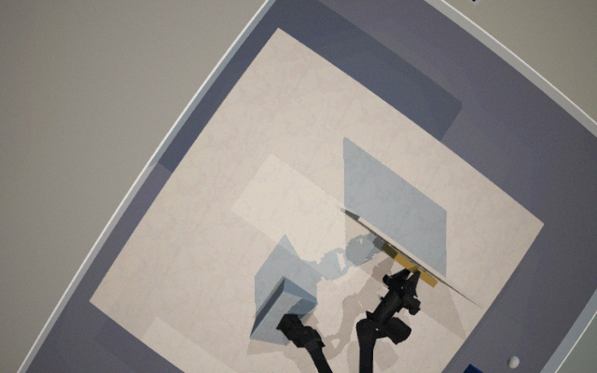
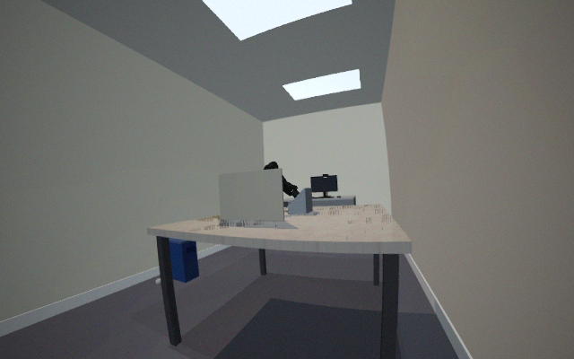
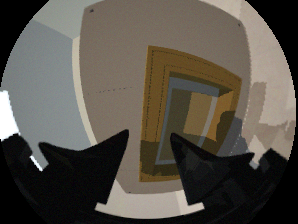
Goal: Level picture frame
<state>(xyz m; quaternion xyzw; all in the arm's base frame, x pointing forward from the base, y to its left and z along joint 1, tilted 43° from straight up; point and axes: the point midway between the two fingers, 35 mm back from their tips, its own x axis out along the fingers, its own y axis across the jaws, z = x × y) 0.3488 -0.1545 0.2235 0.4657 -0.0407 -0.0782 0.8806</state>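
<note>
Now: the picture frame 1 cm ahead of my gripper tip, 1 cm to the left of it and 5 cm below it. From my gripper tip the other things lie so: upright wall panel: 2 cm ahead, 2 cm to the left, 6 cm below.
</note>
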